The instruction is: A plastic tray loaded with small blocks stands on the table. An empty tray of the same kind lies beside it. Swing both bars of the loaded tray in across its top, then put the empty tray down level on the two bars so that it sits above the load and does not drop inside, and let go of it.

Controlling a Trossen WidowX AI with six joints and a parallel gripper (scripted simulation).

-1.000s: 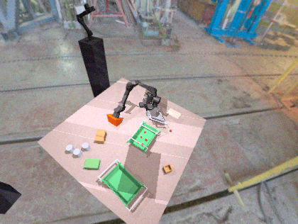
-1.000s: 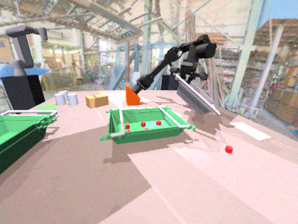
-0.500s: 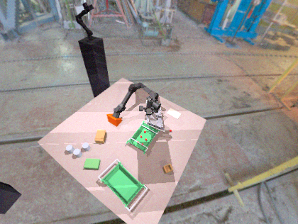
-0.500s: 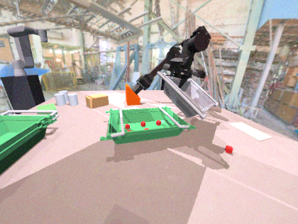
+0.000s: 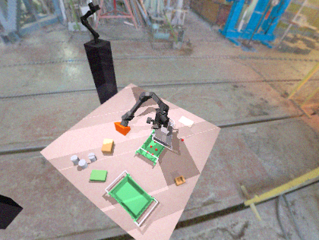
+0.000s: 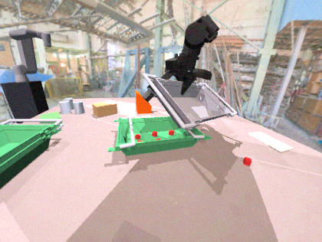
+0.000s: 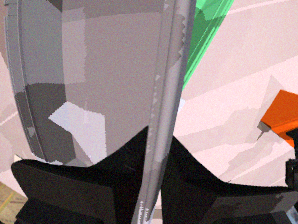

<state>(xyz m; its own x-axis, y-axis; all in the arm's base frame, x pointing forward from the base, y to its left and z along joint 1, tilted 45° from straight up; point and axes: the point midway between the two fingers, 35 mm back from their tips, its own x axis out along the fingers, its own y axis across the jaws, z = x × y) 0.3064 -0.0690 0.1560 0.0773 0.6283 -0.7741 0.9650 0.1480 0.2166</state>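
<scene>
My gripper tip is 8 cm short of the grey tray and 2 cm to the right of it. Round my gripper tip: tan block (34 cm behind, 30 cm to the right, 13 cm below); then white sheet (36 cm to the left, 23 cm ahead, 16 cm below); then red block (26 cm ahead, 16 cm below, 10 cm to the left).
</scene>
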